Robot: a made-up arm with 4 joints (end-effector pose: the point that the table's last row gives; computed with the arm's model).
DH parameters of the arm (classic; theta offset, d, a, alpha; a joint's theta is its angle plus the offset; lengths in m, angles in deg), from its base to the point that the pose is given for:
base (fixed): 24.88 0 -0.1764 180
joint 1: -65.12 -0.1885 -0.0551 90
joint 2: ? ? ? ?
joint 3: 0 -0.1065 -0.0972 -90
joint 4: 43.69 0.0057 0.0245 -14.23
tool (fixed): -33.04 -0.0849 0 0
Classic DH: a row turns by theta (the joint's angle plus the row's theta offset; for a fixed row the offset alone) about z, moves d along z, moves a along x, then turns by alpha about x.
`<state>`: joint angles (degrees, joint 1 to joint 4).
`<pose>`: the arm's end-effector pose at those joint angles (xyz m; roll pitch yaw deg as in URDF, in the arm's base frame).
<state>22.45 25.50 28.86 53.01</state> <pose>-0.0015 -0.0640 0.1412 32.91 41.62 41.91</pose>
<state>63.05 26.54 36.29 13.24</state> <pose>-0.0555 -0.1860 0.1251 -21.32 49.75 -55.79</pose>
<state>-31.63 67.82 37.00 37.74</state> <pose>-0.0302 -0.0124 0.0669 -59.48 59.25 17.94</pose>
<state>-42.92 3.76 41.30 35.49</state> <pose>-0.1032 0.0744 0.1625 22.66 27.80 94.71</pose>
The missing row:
joint 2: 90 -0.248 0.0213 -90
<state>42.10 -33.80 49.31 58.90</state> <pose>-0.0114 -0.1122 0.2421 38.31 -25.04 25.86</pose>
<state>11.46 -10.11 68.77 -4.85</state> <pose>0.0086 -0.0461 0.1390 0.72 12.00 -2.46</pose>
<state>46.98 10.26 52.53 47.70</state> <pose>-0.0146 -0.1304 0.1304 14.83 20.55 11.84</pose>
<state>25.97 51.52 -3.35 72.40</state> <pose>0.0370 -0.0733 0.1257 69.77 57.35 50.35</pose>
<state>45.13 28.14 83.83 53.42</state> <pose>-0.0321 -0.1736 0.0472 -19.00 20.21 17.42</pose>
